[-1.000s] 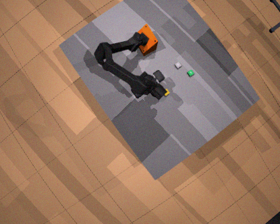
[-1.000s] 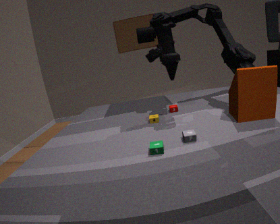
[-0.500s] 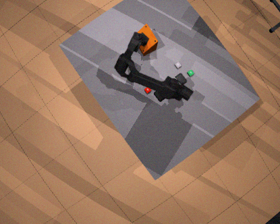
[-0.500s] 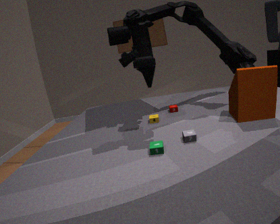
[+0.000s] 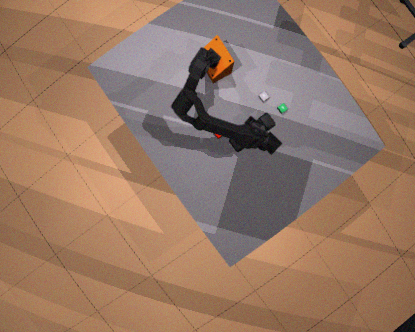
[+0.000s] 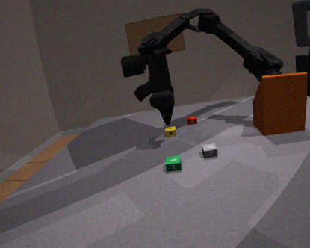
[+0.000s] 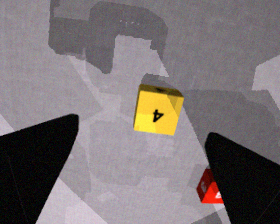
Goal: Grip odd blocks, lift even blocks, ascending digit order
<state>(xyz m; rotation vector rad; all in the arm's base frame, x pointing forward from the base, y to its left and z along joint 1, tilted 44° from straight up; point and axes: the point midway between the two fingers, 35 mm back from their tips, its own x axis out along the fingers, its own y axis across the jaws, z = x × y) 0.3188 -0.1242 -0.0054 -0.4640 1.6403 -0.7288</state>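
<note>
Now: gripper tip 1 cm to the left of the yellow block and 4 cm above it. Also, from my gripper tip: grey block (8 cm behind, 16 cm to the left, 4 cm below); then red block (9 cm behind, 9 cm to the right, 4 cm below); then green block (1 cm ahead, 19 cm to the left, 4 cm below).
</note>
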